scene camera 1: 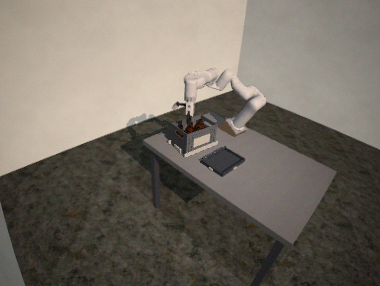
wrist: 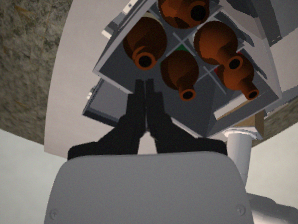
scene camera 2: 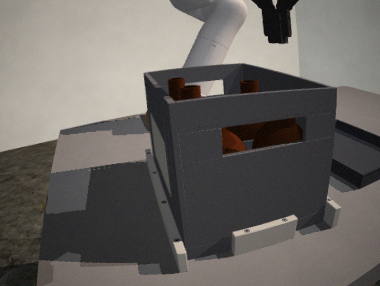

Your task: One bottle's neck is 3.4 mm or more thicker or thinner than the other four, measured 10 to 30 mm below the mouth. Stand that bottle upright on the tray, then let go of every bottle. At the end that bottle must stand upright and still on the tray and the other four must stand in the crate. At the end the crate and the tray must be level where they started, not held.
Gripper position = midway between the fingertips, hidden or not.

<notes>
In view: the gripper [wrist: 145, 90], a dark grey crate [scene camera 2: 216, 194] and a dark flat tray [scene camera 1: 222, 161].
The dark grey crate shows as well in the wrist view [wrist: 197, 116]. The dark flat tray is seen too in the wrist view [wrist: 108, 104].
</notes>
